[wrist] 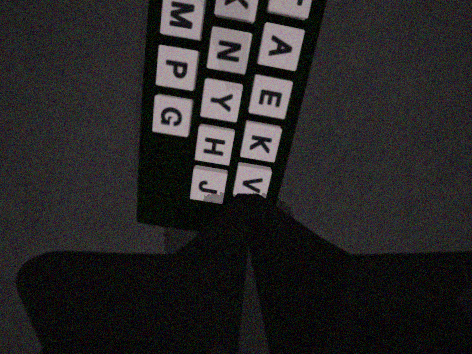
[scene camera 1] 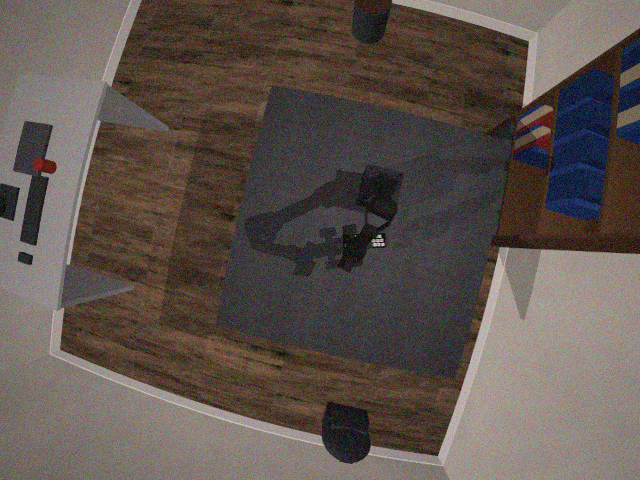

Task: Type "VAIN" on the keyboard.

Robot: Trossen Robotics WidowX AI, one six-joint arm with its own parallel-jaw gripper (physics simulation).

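Where they show: gripper, fingertip midpoint: (wrist: pixel 247 204); arm's base, link origin: (scene camera 1: pixel 382 185).
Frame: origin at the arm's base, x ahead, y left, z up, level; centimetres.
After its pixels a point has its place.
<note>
The black keyboard (wrist: pixel 164 175) @(z -15.5, x 25.4, y -4.4 cm) with white keys runs up the wrist view; part of its white keys (scene camera 1: pixel 378 240) @(z -15.0, x 21.9, y 9.5 cm) shows beside the dark arm in the scene view. The V key (wrist: pixel 251 180) @(z -15.0, x 28.9, y -2.2 cm) is at the near end of the right column, its lower edge covered by the fingertips. The A key (wrist: pixel 281 46) @(z -15.0, x 26.7, y 3.2 cm) is farther up that column, and the N key (wrist: pixel 229 50) @(z -15.0, x 25.1, y 1.9 cm) is in the middle column. The I key does not show in the wrist view. My gripper (wrist: pixel 247 204) @(z -13.0, x 28.8, y -2.5 cm) is shut and empty, its tips over the lower edge of V; whether they touch it is unclear.
The J key (wrist: pixel 208 183) @(z -15.0, x 27.4, y -3.4 cm) is left of V and the K key (wrist: pixel 261 141) @(z -15.0, x 28.3, y -0.4 cm) is just beyond V. The arm stands on a dark table (scene camera 1: pixel 320 315) @(z -16.6, x 67.1, y -3.2 cm). A brown bookshelf (scene camera 1: pixel 527 206) stands at the right, and a dark chair (scene camera 1: pixel 346 434) at the bottom.
</note>
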